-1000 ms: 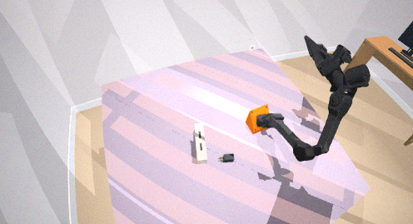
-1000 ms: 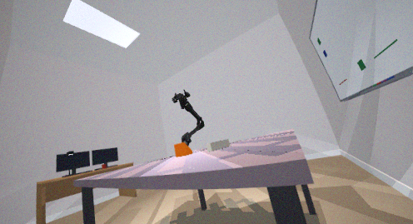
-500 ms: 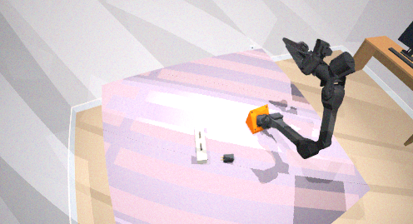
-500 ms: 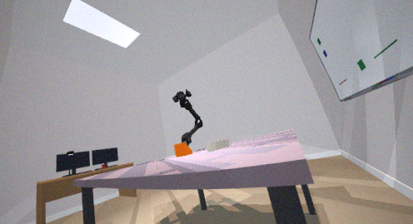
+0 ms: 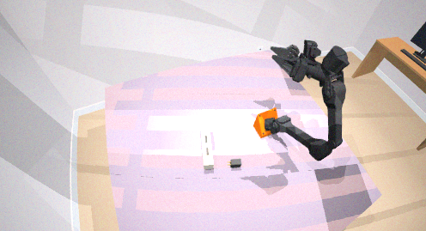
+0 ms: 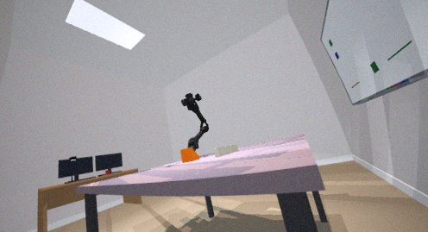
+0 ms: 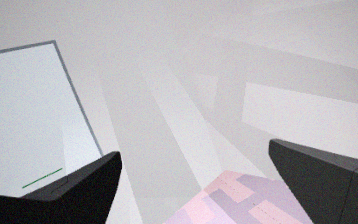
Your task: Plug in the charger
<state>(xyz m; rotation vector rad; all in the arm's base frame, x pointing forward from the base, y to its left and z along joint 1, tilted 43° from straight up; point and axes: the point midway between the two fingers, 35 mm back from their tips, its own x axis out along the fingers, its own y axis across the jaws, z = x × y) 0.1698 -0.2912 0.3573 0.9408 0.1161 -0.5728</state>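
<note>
Now: the black two-prong charger 100 mm ahead of my gripper tip, 120 mm to the left of it and 520 mm below it.
</note>
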